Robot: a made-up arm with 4 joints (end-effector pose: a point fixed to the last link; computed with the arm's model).
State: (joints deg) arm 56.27 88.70 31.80 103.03
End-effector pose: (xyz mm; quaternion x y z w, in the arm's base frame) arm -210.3 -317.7 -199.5 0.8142 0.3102 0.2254 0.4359
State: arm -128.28 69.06 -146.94 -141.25
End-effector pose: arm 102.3 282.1 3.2 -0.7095 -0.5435 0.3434 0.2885
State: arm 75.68 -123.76 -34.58 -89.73
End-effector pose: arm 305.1 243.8 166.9 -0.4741 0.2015 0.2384 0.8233
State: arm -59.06 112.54 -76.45 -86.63
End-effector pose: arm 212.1 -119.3 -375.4 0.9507 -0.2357 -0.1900 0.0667
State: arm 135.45 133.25 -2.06 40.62
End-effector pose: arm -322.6 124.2 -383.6 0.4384 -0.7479 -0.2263 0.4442
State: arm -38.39 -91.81 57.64 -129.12
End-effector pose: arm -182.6 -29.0 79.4 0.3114 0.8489 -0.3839 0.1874
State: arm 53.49 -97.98 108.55 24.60
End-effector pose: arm 319.3 358.7 192.1 -0.5157 -0.3190 -0.7758 0.1744
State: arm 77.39 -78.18 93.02 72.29
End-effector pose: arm 210.7 133.7 487.9 -0.0483 -0.0310 -0.9930 0.1030
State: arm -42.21 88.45 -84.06 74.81
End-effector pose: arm 369.9 -279.1 189.8 0.1292 -0.0012 0.9035 0.4086
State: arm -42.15 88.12 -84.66 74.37
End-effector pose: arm 368.6 -281.8 192.5 0.1280 -0.0064 0.9036 0.4087
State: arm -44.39 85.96 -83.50 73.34
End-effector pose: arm 382.3 -264.3 204.0 0.1228 0.0089 0.9108 0.3940
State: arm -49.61 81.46 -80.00 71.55
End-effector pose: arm 410.8 -217.6 226.1 0.1100 0.0498 0.9244 0.3617
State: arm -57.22 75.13 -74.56 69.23
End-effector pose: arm 440.8 -143.5 255.4 0.0850 0.1083 0.9378 0.3187
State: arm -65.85 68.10 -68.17 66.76
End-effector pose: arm 457.6 -55.6 285.8 0.0478 0.1686 0.9449 0.2765
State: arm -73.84 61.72 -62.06 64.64
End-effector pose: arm 457.0 25.6 311.7 0.0058 0.2168 0.9452 0.2442
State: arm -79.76 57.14 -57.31 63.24
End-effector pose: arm 447.5 83.9 328.8 -0.0291 0.2478 0.9419 0.2249
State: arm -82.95 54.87 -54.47 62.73
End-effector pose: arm 439.8 114.8 335.9 -0.0491 0.2645 0.9386 0.2162
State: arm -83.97 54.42 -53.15 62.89
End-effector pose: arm 437.8 125.6 335.2 -0.0558 0.2732 0.9362 0.2140
